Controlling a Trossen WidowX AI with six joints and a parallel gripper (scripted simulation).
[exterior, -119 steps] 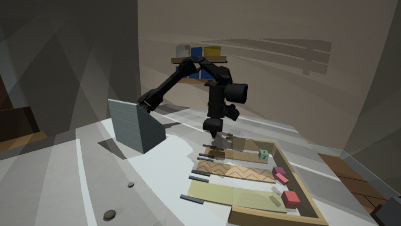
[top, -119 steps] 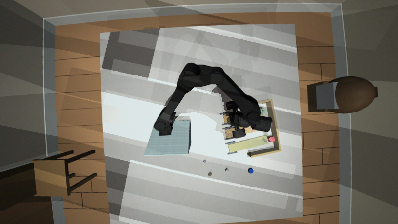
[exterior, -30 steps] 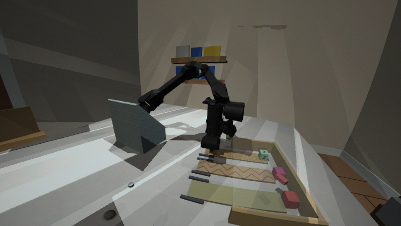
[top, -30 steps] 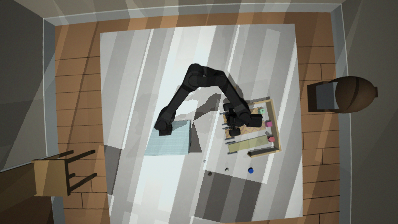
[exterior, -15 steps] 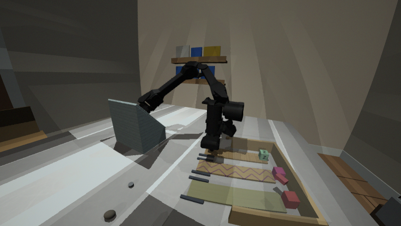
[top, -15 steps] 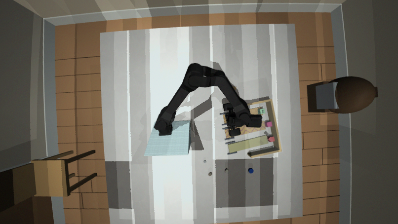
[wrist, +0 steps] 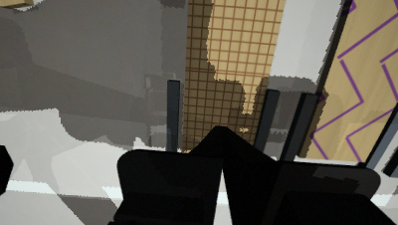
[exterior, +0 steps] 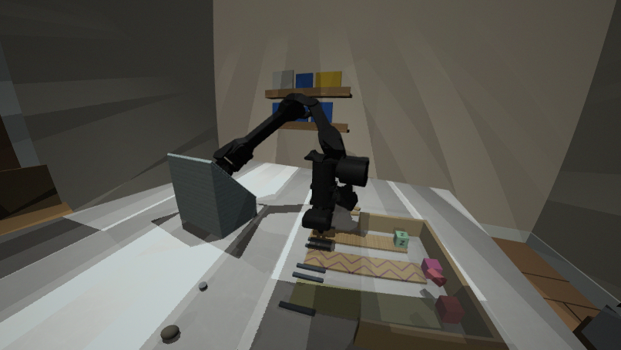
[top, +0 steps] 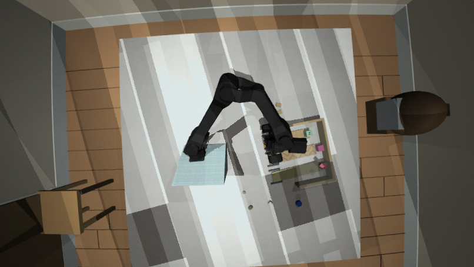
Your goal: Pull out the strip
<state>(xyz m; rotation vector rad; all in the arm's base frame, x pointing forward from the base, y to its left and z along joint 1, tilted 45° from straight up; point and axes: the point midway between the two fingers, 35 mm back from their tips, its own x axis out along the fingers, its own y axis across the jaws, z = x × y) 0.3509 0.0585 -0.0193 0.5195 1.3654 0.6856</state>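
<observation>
The tan checked strip is 10 cm ahead of my gripper tip and 1 cm to the left of it. Also, from my gripper tip: blue ball (34 cm to the right, 14 cm ahead); then green labelled cube (21 cm ahead, 3 cm to the left, 1 cm above); then pebble (34 cm to the right, 12 cm behind).
</observation>
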